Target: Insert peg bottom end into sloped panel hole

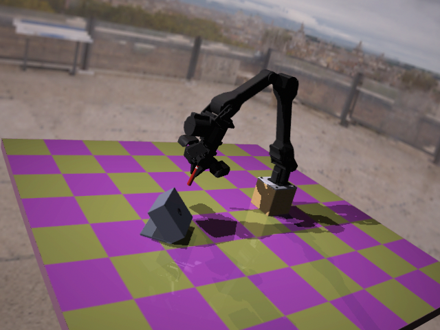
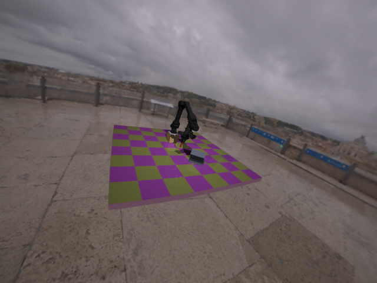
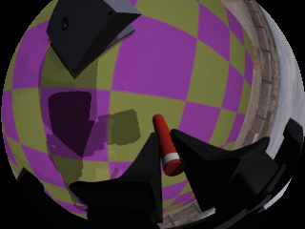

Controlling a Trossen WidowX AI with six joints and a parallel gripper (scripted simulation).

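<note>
Now: the sloped panel 14 cm ahead of my gripper tip, 11 cm to the left of it and 7 cm below it. Round my gripper tip: red peg: 2 cm above.
</note>
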